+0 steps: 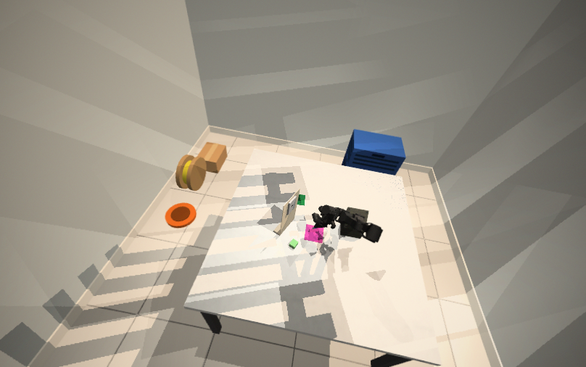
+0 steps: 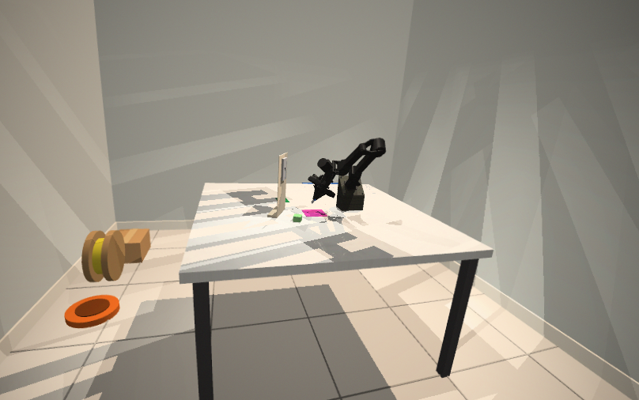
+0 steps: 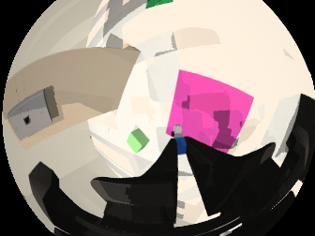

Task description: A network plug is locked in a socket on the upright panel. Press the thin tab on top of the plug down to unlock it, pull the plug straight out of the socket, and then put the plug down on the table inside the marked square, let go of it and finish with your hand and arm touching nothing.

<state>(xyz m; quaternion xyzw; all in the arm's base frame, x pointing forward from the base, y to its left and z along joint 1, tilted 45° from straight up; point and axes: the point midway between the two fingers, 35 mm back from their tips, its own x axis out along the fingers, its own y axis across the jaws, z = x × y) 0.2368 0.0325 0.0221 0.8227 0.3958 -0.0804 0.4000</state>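
Right now my gripper tip is 1 cm past the magenta marked square and 7 cm above it. Round my gripper tip: upright panel (18 cm ahead, 4 cm to the right, 7 cm above); green cube (13 cm ahead, 9 cm to the left, 6 cm below); blue network plug (1 cm ahead).
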